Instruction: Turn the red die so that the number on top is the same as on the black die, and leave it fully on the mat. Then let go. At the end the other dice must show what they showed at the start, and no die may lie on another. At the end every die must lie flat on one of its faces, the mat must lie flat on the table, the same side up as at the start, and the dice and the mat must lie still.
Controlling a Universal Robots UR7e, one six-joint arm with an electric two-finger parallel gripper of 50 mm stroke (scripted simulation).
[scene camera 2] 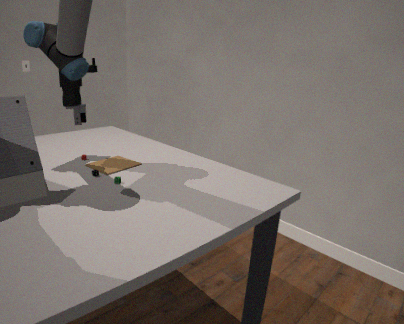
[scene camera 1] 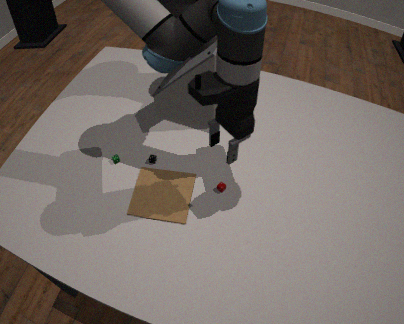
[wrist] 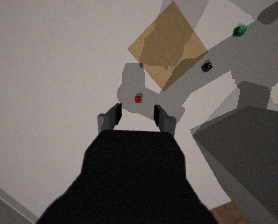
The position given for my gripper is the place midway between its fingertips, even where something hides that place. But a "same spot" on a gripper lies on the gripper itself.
my gripper: scene camera 2; scene camera 1; wrist 137,110
same spot on my gripper: (scene camera 2: pixel 79 111) = (scene camera 1: pixel 209 129)
